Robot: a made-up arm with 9 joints.
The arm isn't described. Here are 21 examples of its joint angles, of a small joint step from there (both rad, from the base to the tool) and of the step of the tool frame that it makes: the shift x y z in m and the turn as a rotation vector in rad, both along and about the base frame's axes.
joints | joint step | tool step
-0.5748 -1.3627 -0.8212 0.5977 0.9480 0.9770 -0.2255 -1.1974 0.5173 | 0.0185 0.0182 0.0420 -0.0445 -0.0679 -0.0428 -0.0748 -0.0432 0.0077 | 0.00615 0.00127 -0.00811 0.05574 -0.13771 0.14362
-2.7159 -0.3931 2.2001 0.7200 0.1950 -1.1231 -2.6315 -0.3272 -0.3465 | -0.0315 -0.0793 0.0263 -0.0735 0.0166 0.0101 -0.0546 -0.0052 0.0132 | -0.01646 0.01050 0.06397 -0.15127 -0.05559 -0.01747
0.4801 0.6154 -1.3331 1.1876 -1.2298 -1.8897 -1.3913 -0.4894 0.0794 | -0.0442 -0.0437 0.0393 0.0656 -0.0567 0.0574 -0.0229 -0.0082 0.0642 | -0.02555 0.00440 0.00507 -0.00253 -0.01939 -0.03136
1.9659 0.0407 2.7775 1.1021 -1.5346 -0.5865 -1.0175 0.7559 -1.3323 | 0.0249 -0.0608 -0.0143 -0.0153 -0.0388 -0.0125 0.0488 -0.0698 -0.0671 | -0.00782 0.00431 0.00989 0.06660 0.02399 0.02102
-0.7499 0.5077 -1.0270 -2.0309 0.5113 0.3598 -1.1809 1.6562 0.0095 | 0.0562 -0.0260 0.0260 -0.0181 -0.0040 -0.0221 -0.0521 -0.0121 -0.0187 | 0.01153 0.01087 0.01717 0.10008 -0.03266 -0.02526
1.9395 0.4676 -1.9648 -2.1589 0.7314 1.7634 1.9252 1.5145 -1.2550 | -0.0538 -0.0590 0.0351 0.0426 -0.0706 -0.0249 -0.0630 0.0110 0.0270 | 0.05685 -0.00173 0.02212 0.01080 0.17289 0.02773
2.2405 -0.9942 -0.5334 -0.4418 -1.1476 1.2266 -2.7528 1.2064 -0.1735 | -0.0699 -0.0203 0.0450 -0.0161 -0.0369 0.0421 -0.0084 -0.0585 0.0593 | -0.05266 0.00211 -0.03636 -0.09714 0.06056 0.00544
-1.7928 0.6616 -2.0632 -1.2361 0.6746 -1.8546 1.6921 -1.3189 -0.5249 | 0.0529 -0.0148 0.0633 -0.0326 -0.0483 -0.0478 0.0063 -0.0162 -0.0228 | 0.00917 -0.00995 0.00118 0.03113 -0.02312 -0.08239
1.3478 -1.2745 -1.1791 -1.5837 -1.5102 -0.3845 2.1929 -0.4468 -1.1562 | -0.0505 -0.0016 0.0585 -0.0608 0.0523 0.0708 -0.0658 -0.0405 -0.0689 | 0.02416 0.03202 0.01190 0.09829 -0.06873 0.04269
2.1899 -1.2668 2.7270 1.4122 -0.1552 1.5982 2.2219 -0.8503 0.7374 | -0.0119 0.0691 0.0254 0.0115 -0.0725 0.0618 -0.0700 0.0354 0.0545 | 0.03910 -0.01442 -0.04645 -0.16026 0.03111 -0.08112
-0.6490 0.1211 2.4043 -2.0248 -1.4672 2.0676 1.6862 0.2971 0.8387 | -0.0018 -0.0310 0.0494 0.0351 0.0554 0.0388 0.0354 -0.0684 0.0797 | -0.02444 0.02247 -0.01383 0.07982 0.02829 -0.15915
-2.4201 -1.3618 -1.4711 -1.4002 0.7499 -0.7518 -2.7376 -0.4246 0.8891 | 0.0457 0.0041 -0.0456 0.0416 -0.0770 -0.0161 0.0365 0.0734 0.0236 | -0.00053 -0.01944 -0.00572 -0.10257 0.04621 0.04403
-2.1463 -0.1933 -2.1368 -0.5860 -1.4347 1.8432 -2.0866 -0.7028 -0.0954 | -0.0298 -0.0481 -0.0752 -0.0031 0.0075 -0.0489 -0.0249 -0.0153 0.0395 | 0.04758 0.02016 -0.00552 -0.09014 0.14622 0.01004
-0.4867 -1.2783 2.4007 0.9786 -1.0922 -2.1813 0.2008 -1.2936 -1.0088 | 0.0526 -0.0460 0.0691 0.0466 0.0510 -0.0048 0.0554 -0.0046 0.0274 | -0.01303 -0.00262 0.01402 -0.04083 -0.12657 0.02909
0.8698 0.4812 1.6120 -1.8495 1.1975 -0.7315 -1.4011 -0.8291 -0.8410 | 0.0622 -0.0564 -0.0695 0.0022 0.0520 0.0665 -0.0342 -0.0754 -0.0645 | -0.00756 0.01418 0.00311 0.10740 -0.17608 0.05665
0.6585 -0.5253 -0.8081 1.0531 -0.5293 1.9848 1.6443 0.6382 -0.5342 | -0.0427 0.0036 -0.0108 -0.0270 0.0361 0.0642 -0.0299 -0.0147 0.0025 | -0.00065 0.00526 -0.00393 0.00198 -0.02615 -0.03709
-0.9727 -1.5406 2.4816 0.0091 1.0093 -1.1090 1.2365 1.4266 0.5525 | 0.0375 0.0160 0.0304 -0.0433 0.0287 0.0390 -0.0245 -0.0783 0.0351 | 0.00245 -0.05106 -0.02302 0.08140 0.05593 0.09293
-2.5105 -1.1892 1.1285 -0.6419 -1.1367 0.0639 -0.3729 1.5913 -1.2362 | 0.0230 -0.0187 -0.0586 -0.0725 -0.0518 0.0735 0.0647 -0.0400 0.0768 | 0.01147 -0.01230 -0.06853 -0.01538 -0.16385 0.10722
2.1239 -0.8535 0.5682 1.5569 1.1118 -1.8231 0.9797 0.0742 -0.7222 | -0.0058 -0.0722 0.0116 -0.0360 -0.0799 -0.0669 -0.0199 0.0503 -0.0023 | -0.05542 -0.02770 0.05220 0.00367 0.08991 0.10689
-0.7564 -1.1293 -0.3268 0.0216 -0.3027 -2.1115 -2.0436 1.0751 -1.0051 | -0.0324 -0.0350 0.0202 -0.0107 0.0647 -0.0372 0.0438 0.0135 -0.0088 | -0.00307 0.00532 -0.01558 -0.01865 0.02158 0.02509
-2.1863 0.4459 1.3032 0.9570 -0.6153 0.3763 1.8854 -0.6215 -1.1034 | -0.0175 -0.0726 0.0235 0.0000 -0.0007 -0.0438 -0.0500 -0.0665 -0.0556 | -0.01272 0.03073 -0.00390 -0.11542 -0.05933 0.05351
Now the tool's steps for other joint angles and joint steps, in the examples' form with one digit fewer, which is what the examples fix.
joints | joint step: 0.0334 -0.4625 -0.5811 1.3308 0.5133 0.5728 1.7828 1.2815 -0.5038 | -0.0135 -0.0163 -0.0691 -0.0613 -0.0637 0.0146 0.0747 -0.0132 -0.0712
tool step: -0.0390 0.0232 0.0408 -0.0196 -0.0851 -0.0434
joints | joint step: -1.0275 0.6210 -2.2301 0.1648 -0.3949 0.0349 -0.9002 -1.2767 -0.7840 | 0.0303 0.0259 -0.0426 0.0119 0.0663 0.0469 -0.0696 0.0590 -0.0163
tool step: -0.0017 0.0016 -0.0184 0.0769 0.0104 0.0805
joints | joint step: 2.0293 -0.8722 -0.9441 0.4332 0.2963 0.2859 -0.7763 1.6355 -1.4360 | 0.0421 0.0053 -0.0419 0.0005 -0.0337 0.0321 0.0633 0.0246 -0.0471
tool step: -0.0144 -0.0271 -0.0382 0.1090 -0.0089 -0.0941
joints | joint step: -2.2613 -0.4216 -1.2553 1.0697 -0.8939 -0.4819 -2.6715 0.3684 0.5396 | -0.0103 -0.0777 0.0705 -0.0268 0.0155 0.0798 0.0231 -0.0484 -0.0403
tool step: 0.0493 -0.0167 0.0120 -0.0398 -0.0950 0.0487
